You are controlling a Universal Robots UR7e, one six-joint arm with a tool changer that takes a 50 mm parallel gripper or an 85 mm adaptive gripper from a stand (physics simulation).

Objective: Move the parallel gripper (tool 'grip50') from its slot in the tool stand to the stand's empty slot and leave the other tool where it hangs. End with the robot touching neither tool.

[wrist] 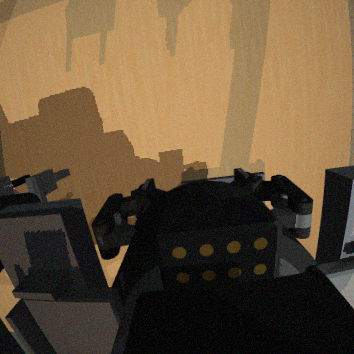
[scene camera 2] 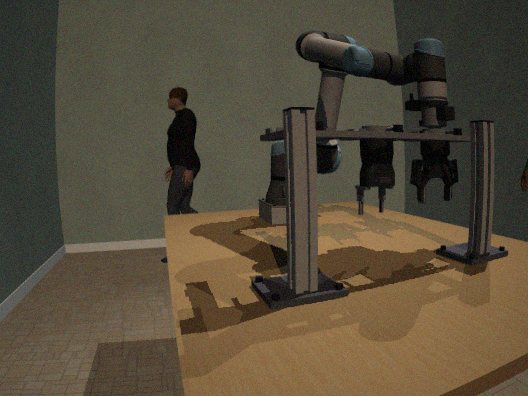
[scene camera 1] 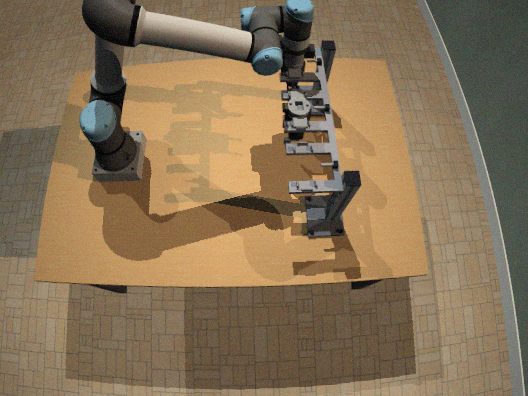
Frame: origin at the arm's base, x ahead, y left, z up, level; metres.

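Where they show: end effector, tool point: (scene camera 2: pixel 434 126); arm's base, origin of the base link: (scene camera 2: pixel 285 201) (scene camera 1: pixel 116 152).
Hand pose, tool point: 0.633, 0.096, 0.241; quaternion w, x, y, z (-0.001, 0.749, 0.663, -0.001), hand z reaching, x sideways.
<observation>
Things, the pixels of their top centre, and the offset from my tool point, as dx, dy, dz. "*": a spot on its surface instead. Level surfaces: height alone.
- parallel gripper grip50, middle of its top: (scene camera 2: pixel 374 126) (scene camera 1: pixel 297 105) -0.028, -0.178, -0.007
- wooden table, its level: dz -0.307
- far post, surface spot: (scene camera 2: pixel 481 190) * +0.131, +0.014, -0.148
The arm's wrist end (scene camera 1: pixel 294 66) (scene camera 2: pixel 429 116) stands upright over the far slot of the tool stand (scene camera 1: pixel 334 142) (scene camera 2: pixel 301 200) (wrist: pixel 70 322). The adaptive gripper (scene camera 2: pixel 435 197) (wrist: pixel 206 220) hangs below it in that slot, with its fingers apart. Its gold contacts show in the wrist view; whether the arm touches it is hidden. The parallel gripper (grip50) (scene camera 1: pixel 299 106) (scene camera 2: pixel 377 162) hangs in the middle slot, its round top ring facing up and uncovered, its two thin fingers pointing down. The near slot, between the last two stand arms, is empty in scene camera 1.
The arm's base (scene camera 1: pixel 120 160) stands on the wooden table (scene camera 1: pixel 225 260) (scene camera 2: pixel 400 350). A near upright post (scene camera 1: pixel 347 200) and a far post (scene camera 1: pixel 327 60) (scene camera 2: pixel 481 190) carry the stand's rail. A person (scene camera 2: pixel 181 145) stands behind the table.
</observation>
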